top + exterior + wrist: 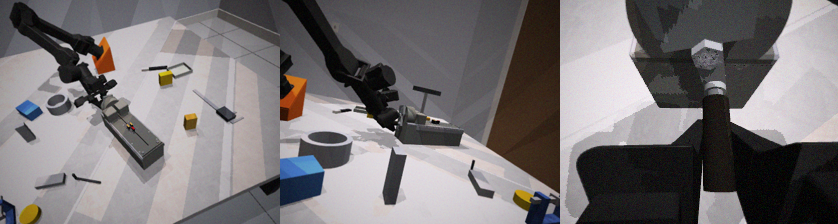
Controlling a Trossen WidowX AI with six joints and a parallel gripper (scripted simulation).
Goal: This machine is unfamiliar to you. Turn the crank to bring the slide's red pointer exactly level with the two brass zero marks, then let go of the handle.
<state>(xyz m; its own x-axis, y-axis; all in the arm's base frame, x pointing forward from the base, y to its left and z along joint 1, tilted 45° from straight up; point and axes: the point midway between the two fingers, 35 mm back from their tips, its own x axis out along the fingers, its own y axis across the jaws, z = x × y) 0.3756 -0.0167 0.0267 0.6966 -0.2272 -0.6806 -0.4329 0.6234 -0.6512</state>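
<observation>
The red pointer lies 170 mm ahead of my gripper tip, 80 mm to the left of it and 50 mm above it. From my gripper tip the other things lie so: black hex key: 250 mm ahead, 120 mm to the right, 20 mm below; then dark crank handle: 30 mm above, 20 mm behind, 10 mm to the right; then blue block: 340 mm to the right, 140 mm behind, 20 mm below.
</observation>
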